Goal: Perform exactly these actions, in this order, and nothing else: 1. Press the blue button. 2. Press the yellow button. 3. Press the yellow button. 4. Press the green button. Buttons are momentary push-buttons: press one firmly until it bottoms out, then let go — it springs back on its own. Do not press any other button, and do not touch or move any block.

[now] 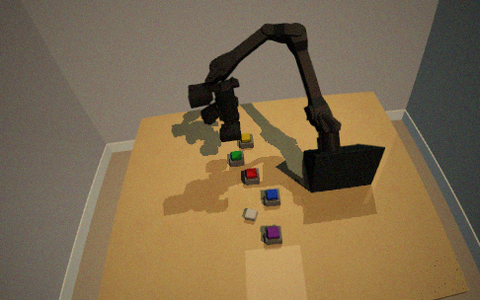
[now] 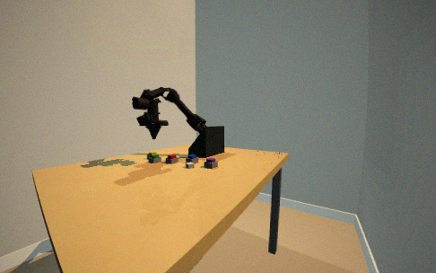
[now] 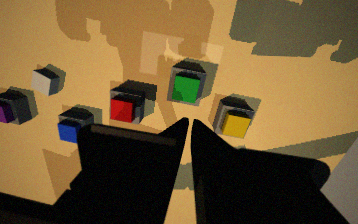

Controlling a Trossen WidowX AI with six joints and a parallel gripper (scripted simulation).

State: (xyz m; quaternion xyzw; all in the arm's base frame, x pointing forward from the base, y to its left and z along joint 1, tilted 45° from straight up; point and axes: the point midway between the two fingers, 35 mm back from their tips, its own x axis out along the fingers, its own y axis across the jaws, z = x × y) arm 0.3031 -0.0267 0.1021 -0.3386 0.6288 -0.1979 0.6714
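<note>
My gripper tip is 10 mm to the right of the green button and 90 mm above it. Also, from my gripper tip: blue button 130 mm behind, 170 mm to the left, 90 mm below; then yellow button 20 mm behind, 80 mm to the right, 90 mm below; then red button 60 mm behind, 80 mm to the left, 90 mm below.
</note>
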